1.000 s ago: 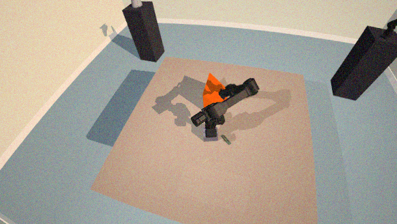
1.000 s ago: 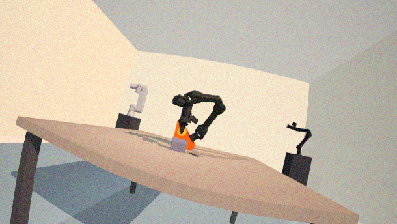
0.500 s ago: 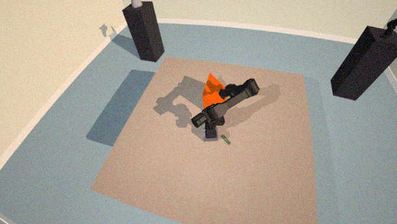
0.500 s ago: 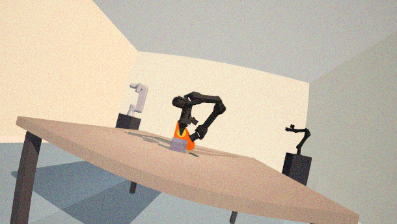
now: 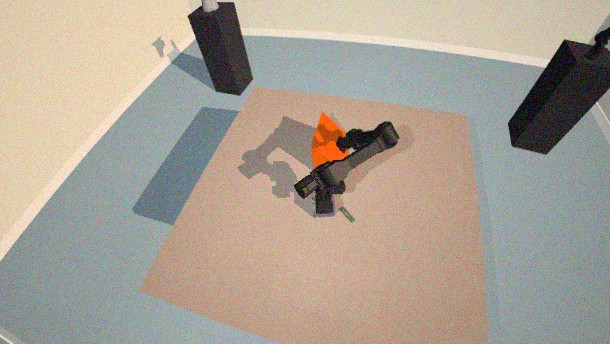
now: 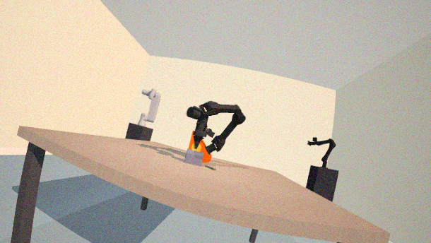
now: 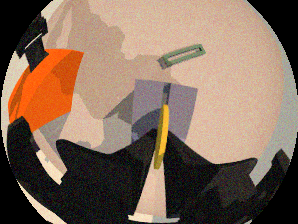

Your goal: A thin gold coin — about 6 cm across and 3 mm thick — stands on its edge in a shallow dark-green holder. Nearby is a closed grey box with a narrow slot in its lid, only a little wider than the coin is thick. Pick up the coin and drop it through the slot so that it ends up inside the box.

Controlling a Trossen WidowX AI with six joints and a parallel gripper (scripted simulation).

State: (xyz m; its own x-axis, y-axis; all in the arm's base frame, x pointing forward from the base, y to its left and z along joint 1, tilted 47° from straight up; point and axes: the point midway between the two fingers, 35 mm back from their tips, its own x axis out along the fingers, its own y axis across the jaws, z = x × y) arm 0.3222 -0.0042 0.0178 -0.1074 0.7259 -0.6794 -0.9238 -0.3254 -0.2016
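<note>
Right now the gold coin is 2 cm below my gripper tip.
</note>
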